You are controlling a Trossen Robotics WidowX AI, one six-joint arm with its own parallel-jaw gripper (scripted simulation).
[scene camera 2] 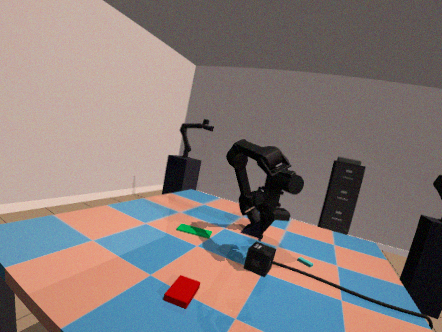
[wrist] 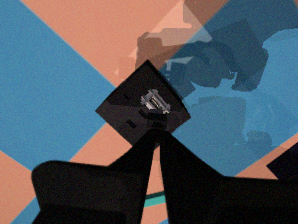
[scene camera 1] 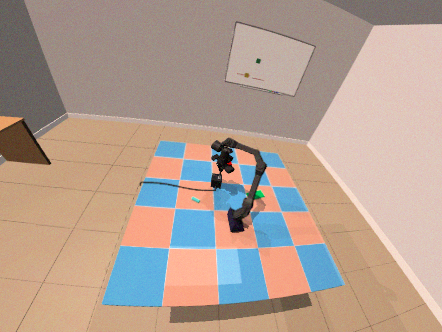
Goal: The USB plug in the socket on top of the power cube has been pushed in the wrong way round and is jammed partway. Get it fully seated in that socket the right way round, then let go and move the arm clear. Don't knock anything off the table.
Labels:
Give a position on a black power cube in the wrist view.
122,109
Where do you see a red block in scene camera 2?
183,290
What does my gripper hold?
A USB plug.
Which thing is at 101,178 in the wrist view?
My gripper.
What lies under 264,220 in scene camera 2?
My gripper.

